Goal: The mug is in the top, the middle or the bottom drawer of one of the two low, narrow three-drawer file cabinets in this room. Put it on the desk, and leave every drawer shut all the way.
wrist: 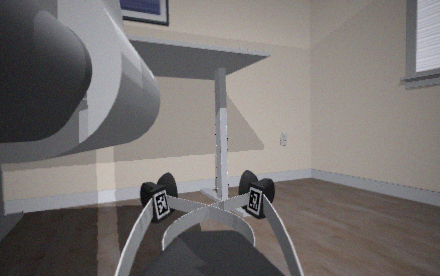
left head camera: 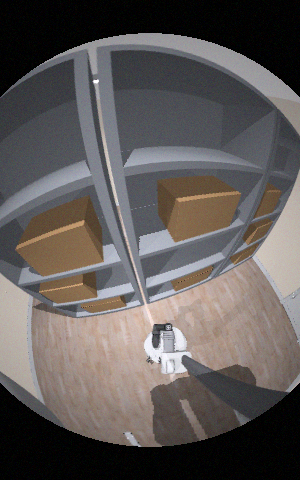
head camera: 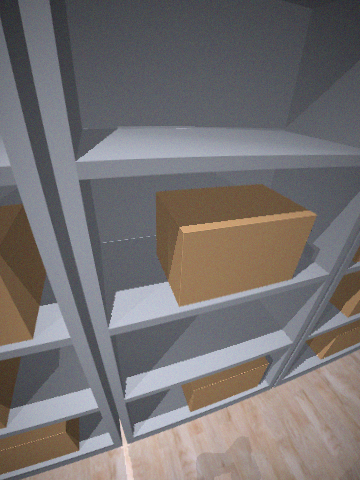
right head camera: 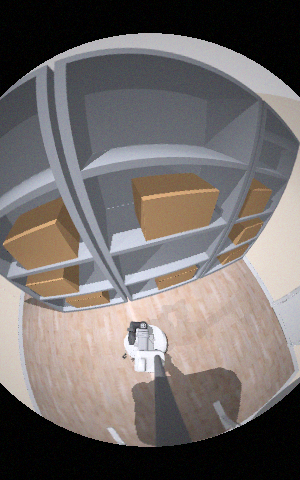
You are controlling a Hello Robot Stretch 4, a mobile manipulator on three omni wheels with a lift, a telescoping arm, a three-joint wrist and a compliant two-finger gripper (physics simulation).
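Frame: origin at the robot's base, x ahead, y left, z up, level; centimetres.
Seen in the pictures: gripper, fingertip midpoint: (wrist: pixel 208 187) (left head camera: pixel 153 363) (right head camera: pixel 129 359).
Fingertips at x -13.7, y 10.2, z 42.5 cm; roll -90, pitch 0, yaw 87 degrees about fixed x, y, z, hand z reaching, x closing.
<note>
A point is followed by its place in that frame.
My gripper (wrist: pixel 208 187) {y 10.2, x -13.7, z 42.5 cm} is open in the wrist view, its two dark fingertips wide apart with no object between them. The desk (wrist: pixel 200 56) {y 13.6, x -138.5, z 89.7 cm} shows in the wrist view beyond the gripper, seen from below its top, with a pale upright leg standing on the floor. The mug does not show in any view. Neither of the two low file cabinets can be made out.
Grey shelf units (head camera: pixel 220 165) {y -10.1, x 58.7, z 140.1 cm} (left head camera: pixel 195 170) {y -26.7, x 111.8, z 122.2 cm} (right head camera: pixel 175 165) {y -25.7, x 111.5, z 124.5 cm} fill the head views. Cardboard boxes (head camera: pixel 240 260) {y -21.2, x 64.4, z 110.7 cm} (left head camera: pixel 207 215) {y -21.7, x 64.6, z 111.1 cm} (right head camera: pixel 180 212) {y -22.1, x 64.7, z 111.9 cm} stand on their shelves. My base (left head camera: pixel 178 345) {y -12.0, x -1.4, z 18.7 cm} (right head camera: pixel 159 342) {y -13.5, x 0.7, z 18.6 cm} is on the wood floor near them. A framed picture (wrist: pixel 145 21) {y -25.3, x -192.3, z 130.3 cm} and a window (wrist: pixel 427 37) {y 157.5, x -144.7, z 103.1 cm} are on the walls.
</note>
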